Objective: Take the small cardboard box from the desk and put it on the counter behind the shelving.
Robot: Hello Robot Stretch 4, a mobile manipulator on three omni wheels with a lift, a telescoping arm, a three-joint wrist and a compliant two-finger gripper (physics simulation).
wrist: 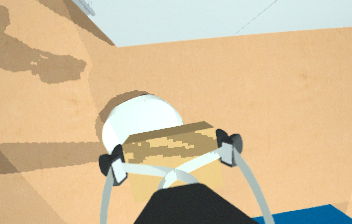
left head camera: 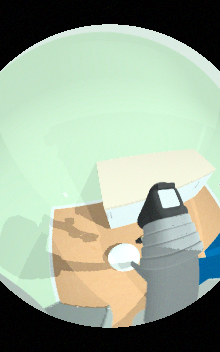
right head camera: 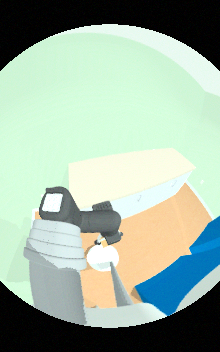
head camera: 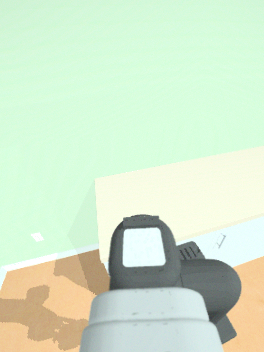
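Pixels of known places: gripper, fingertip midpoint: (wrist: pixel 171 149); robot's base, link origin: (wrist: pixel 146 130) (left head camera: pixel 123 256) (right head camera: pixel 103 256).
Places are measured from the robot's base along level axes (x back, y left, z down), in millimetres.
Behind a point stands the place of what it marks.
Note:
The small cardboard box (wrist: pixel 172 142) {x -179, y -84, z -1037 mm} is held between the two fingertips of my gripper (wrist: pixel 171 149) {x -161, y -87, z -991 mm} (right head camera: pixel 108 238) {x -161, y -87, z -991 mm} in the wrist view, clear of the floor. The gripper is shut on it. Part of its front is covered by the finger straps and the dark gripper body. The counter (head camera: pixel 165 195) {x -770, y -161, z -882 mm} (left head camera: pixel 155 175) {x -726, y -311, z -882 mm} (right head camera: pixel 130 172) {x -763, y -372, z -882 mm} has a cream top and white front and stands against the green wall, beyond the arm. The gripper hangs on the near side of the counter's front, not over its top. In the head camera the fingers and box are hidden by the wrist.
A blue piece of furniture (left head camera: pixel 212 255) {x 376, y -1255, z -394 mm} (right head camera: pixel 175 277) {x 492, y -770, z -455 mm} (wrist: pixel 305 216) {x 429, y -1039, z -53 mm} is at the right. A grey surface (left head camera: pixel 82 312) shows at the lower left of the left head view. My round white base (left head camera: pixel 120 256) {x -12, y 43, z -187 mm} (right head camera: pixel 100 257) {x 1, y 23, z -187 mm} (wrist: pixel 140 117) {x -96, y 26, z -187 mm} is below the gripper on the wooden floor.

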